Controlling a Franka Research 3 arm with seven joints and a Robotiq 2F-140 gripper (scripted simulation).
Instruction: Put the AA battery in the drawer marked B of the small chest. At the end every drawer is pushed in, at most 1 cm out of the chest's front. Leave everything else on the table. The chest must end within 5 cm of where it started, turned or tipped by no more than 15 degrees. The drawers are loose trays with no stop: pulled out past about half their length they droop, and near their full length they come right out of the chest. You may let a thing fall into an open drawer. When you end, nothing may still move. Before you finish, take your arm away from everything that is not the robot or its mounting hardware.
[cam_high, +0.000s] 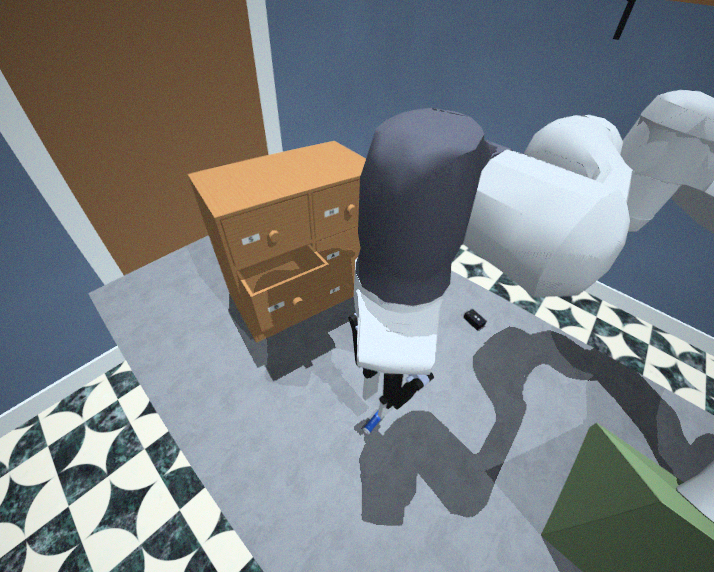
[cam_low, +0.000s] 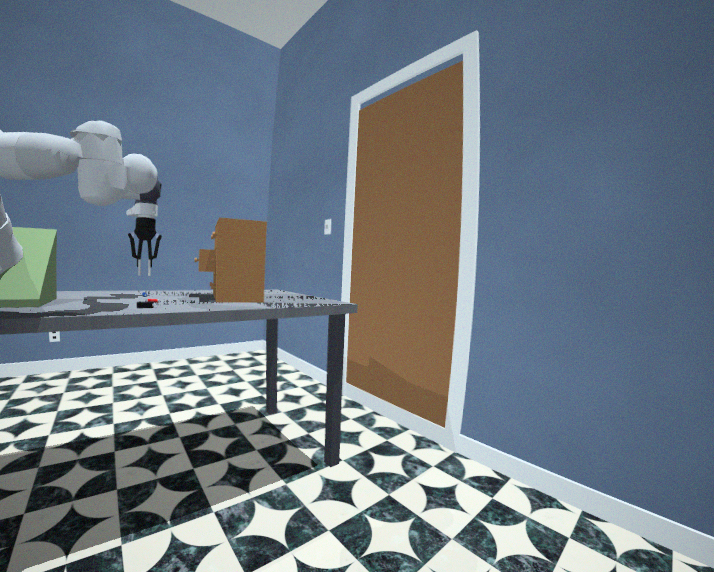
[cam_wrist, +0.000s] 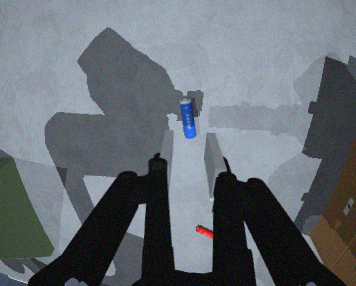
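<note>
Now: the blue AA battery 110 mm below my hand. Round my hand: small black object 350 mm to the right, 110 mm below, 40 mm behind; then red cylinder 210 mm to the right, 110 mm below.
</note>
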